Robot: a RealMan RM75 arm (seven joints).
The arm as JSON. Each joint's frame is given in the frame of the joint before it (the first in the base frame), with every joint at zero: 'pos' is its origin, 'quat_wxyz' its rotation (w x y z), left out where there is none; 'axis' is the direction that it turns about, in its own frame. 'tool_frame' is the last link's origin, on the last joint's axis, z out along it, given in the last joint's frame.
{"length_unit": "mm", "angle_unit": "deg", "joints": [
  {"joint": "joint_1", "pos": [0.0, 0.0, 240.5], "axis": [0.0, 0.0, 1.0]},
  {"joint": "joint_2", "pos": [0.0, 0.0, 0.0], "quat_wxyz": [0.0, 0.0, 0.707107, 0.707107], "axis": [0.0, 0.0, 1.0]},
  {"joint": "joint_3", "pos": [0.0, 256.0, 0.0], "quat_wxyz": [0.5, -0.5, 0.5, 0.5], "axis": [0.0, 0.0, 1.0]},
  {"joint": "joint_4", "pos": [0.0, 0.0, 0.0], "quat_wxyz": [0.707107, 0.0, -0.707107, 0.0], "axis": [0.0, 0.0, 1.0]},
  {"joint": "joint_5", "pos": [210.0, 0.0, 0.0], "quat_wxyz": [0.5, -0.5, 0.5, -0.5], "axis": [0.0, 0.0, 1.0]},
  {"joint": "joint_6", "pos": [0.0, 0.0, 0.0], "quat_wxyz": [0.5, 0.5, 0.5, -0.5], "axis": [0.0, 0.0, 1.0]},
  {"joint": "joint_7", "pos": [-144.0, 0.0, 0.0], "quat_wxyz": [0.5, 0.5, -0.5, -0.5], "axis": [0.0, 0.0, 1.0]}
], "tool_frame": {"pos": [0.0, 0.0, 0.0]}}
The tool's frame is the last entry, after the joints.
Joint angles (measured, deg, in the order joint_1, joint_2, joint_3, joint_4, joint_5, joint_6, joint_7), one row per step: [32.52 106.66 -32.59 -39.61 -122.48 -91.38 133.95]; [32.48 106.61 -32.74 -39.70 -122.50 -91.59 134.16]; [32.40 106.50 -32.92 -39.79 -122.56 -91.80 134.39]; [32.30 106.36 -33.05 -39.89 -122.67 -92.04 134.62]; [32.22 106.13 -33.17 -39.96 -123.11 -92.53 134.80]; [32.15 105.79 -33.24 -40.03 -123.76 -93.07 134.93]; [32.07 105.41 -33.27 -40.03 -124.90 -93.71 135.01]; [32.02 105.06 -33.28 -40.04 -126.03 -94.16 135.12]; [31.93 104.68 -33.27 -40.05 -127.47 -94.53 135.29]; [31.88 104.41 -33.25 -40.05 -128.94 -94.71 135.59]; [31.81 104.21 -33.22 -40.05 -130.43 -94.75 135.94]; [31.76 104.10 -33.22 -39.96 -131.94 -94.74 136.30]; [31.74 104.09 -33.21 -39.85 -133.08 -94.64 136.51]
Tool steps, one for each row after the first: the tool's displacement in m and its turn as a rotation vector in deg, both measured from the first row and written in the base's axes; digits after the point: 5 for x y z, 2 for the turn. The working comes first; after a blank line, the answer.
Tool pose at each row, in the base's axes (x y z in m, rotation vector in deg; the steps are taken from these numbers as rounded here): [0.29813 0.35749 0.10291 -127.52 100.15 36.96]; [0.29803 0.35698 0.10307 -127.64 100.39 36.75]; [0.29835 0.35628 0.10359 -127.70 100.66 36.40]; [0.29894 0.35543 0.10442 -127.71 100.95 36.01]; [0.29995 0.35389 0.10539 -127.97 101.32 35.11]; [0.30151 0.35222 0.10712 -128.23 101.64 33.88]; [0.30418 0.34968 0.10856 -128.51 102.17 31.98]; [0.30685 0.34764 0.11005 -128.59 102.65 30.15]; [0.31059 0.34519 0.11170 -128.43 103.29 27.88]; [0.31421 0.34311 0.11268 -128.02 104.05 25.69]; [0.31806 0.34106 0.11331 -127.42 104.87 23.54]; [0.32182 0.33887 0.11300 -126.81 105.82 21.40]; [0.32460 0.33731 0.11219 -126.35 106.49 19.85]

[-0.00010 -0.00051 0.00016 -0.27 0.00 -0.05]; [0.00022 -0.00121 0.00068 -0.55 -0.10 -0.17]; [0.00081 -0.00206 0.00151 -0.82 -0.22 -0.33]; [0.00182 -0.00360 0.00248 -1.43 -0.57 -0.44]; [0.00338 -0.00527 0.00421 -2.09 -1.15 -0.57]; [0.00605 -0.00781 0.00565 -3.09 -2.04 -0.85]; [0.00872 -0.00985 0.00714 -3.92 -2.95 -1.22]; [0.01246 -0.01230 0.00879 -4.84 -4.12 -1.82]; [0.01608 -0.01438 0.00977 -5.69 -5.25 -2.61]; [0.01993 -0.01643 0.01040 -6.47 -6.37 -3.51]; [0.02369 -0.01862 0.01009 -7.33 -7.41 -4.47]; [0.02647 -0.02018 0.00928 -7.96 -8.16 -5.16]
